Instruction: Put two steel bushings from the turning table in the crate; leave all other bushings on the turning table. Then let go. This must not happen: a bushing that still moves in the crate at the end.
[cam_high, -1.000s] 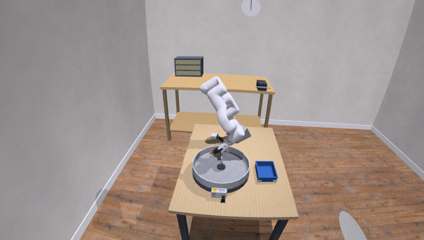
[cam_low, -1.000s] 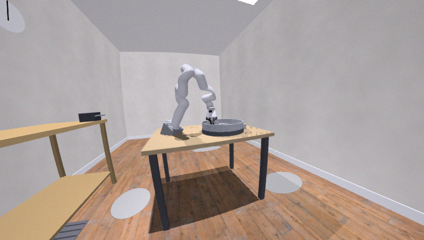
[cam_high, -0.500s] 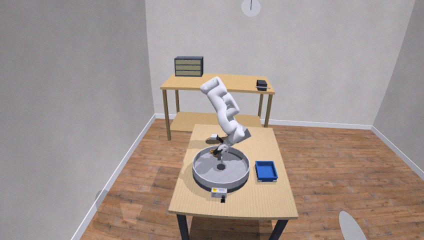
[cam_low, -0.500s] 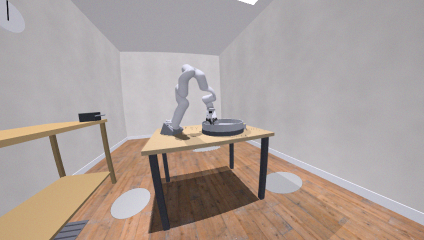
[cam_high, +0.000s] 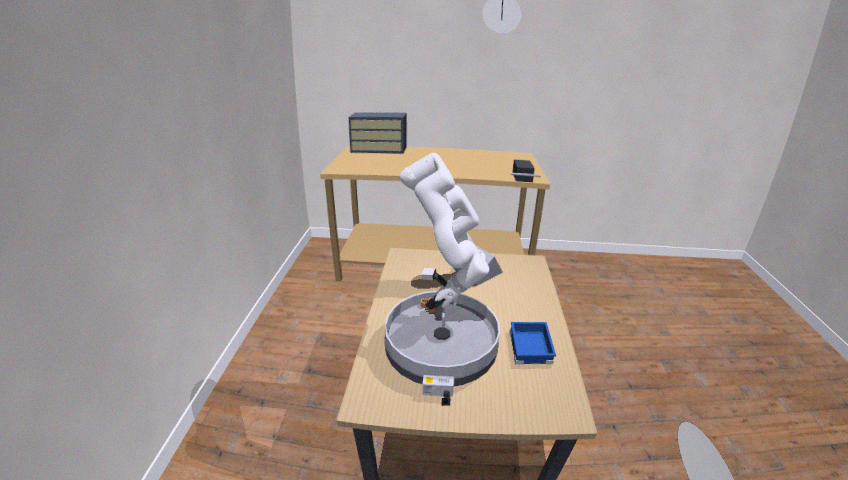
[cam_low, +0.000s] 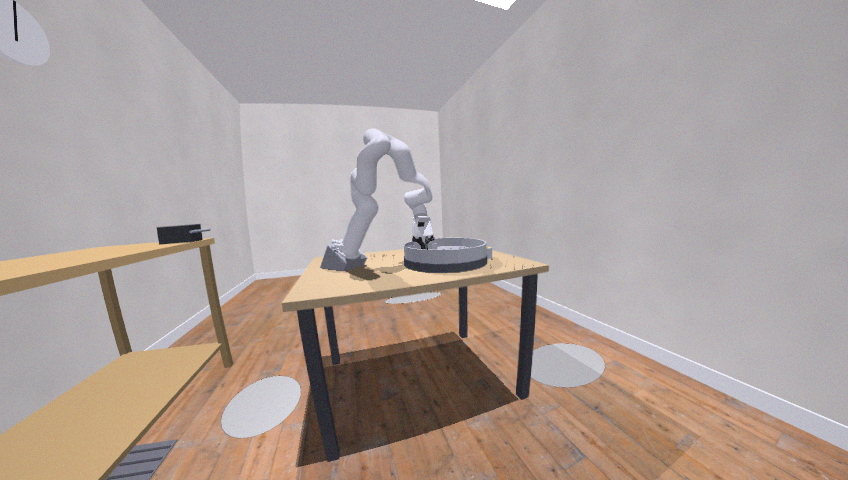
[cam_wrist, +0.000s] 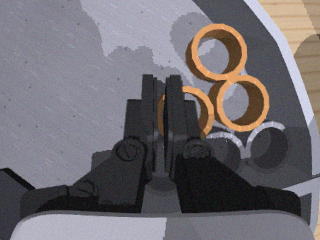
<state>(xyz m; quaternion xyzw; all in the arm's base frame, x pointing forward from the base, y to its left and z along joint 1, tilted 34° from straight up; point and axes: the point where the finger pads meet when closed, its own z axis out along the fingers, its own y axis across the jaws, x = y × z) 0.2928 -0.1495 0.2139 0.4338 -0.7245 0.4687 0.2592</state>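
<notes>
Now: hand 130 mm short of the grey round turning table, 20 mm to the right of it and 40 mm above it. From my hand the other things lie so: blue crate (190 mm ahead, 360 mm to the left, 70 mm below).
</notes>
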